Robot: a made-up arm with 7 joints.
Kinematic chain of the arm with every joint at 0, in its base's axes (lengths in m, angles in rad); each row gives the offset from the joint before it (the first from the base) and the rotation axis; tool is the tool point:
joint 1: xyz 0 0 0.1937 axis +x
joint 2: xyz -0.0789 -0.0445 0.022 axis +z
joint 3: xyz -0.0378 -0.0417 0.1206 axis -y
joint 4: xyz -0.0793 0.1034 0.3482 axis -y
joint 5: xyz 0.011 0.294 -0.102 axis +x
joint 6: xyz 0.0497 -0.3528 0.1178 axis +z
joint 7: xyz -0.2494 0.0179 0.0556 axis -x
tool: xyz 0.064 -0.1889 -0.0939
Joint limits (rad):
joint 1: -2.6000..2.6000
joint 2: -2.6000..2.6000
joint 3: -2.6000..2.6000
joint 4: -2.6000..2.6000
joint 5: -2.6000..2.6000
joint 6: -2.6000..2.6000
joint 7: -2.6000..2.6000
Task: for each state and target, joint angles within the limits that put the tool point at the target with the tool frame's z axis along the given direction. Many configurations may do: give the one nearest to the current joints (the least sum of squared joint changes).
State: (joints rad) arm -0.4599 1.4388 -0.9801 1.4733 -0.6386 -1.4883 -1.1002
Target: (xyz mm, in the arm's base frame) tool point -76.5 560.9 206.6 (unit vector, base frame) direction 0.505 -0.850 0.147
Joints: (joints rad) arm -1.0827 0.6364 -0.6061 2.1818 -0.1252 -0.7666 -1.7504
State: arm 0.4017 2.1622 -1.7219 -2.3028 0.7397 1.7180 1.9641
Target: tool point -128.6 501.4 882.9 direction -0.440 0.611 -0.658
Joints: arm 0.2361 1.9021 -1.5953 -2.4980 1.2415 1.4806 1.8324
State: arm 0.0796 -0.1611 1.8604 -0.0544 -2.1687 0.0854 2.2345
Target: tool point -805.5 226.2 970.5 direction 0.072 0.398 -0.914
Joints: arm 0.7430 0.0960 1.1374 -0.4205 -1.7205 0.6476 1.7897
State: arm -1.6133 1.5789 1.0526 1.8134 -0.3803 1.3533 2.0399
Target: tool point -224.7 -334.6 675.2 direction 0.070 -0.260 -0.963
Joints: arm -1.7904 1.1122 1.7224 1.8261 -0.4595 1.3820 1.0099
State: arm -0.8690 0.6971 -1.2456 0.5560 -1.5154 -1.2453 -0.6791
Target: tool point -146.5 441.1 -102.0 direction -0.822 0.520 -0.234
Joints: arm -1.2342 0.9041 -1.5358 0.6420 -1.4697 -1.5415 -0.4639
